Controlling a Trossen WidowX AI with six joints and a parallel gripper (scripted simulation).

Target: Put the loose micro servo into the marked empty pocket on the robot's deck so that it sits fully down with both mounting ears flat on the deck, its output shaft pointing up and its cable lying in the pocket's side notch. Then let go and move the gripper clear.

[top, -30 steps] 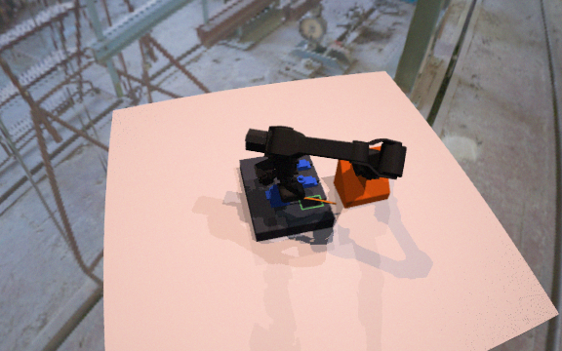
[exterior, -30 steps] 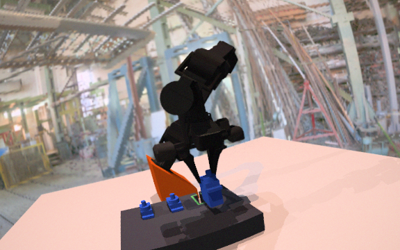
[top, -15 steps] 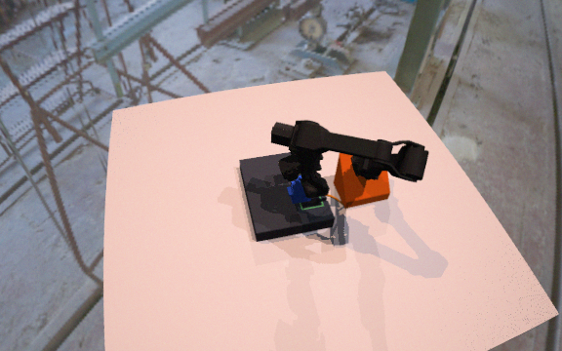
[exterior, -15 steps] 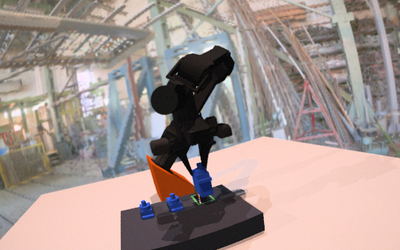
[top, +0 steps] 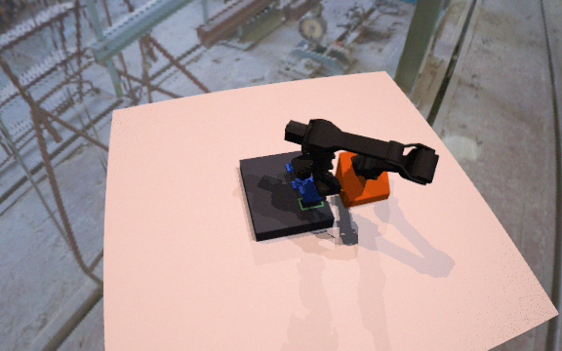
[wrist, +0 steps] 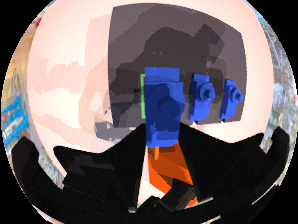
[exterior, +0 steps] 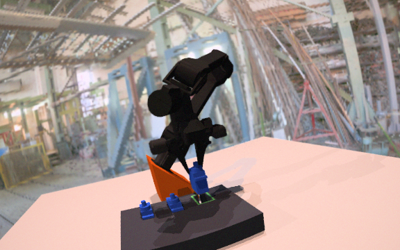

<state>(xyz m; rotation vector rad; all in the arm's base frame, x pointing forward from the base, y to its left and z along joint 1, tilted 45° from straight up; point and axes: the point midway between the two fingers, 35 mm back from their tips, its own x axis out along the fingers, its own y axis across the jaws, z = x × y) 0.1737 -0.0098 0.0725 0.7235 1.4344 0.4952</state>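
Right now the dark deck is 110 mm ahead of my gripper tip, 100 mm below it and 90 mm to the right of it.
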